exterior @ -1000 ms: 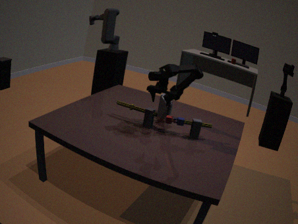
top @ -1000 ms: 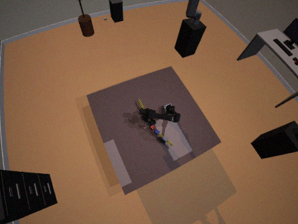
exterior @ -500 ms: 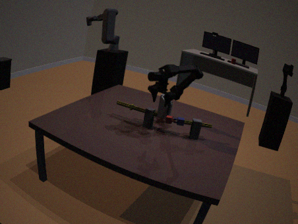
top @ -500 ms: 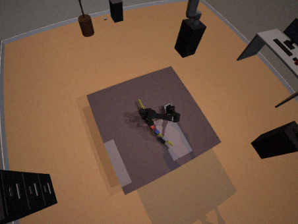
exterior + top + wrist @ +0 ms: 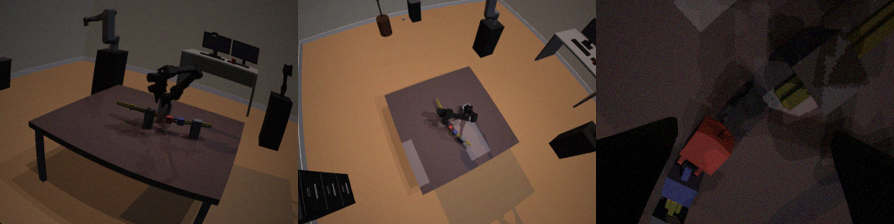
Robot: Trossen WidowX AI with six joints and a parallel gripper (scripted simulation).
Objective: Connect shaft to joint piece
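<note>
Right now the red square joint piece is 10 mm behind my gripper tip, 80 mm to the left of it and 80 mm below it.
</note>
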